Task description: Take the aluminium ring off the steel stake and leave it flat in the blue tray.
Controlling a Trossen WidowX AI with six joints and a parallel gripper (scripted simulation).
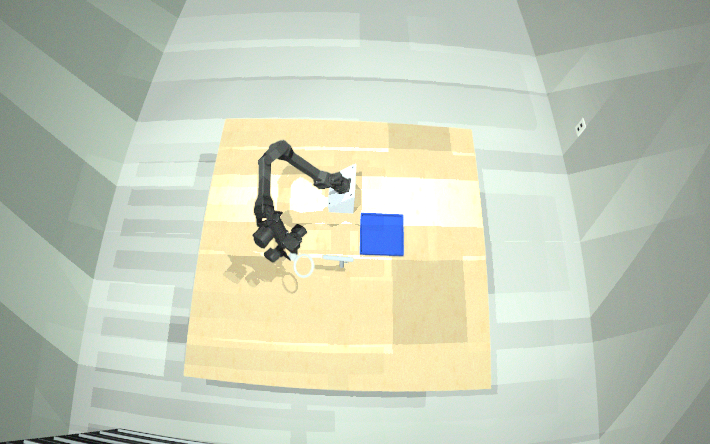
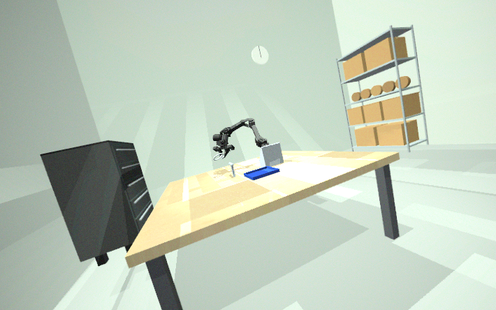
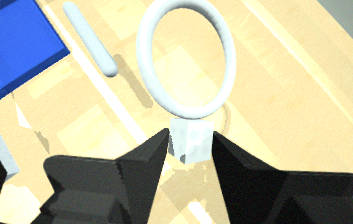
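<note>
Now: the aluminium ring 4 cm to the left of my gripper tip, 3 cm ahead of it and 2 cm above it. From my gripper tip the other things lie so: blue tray 34 cm to the left, 20 cm behind, 14 cm below.
</note>
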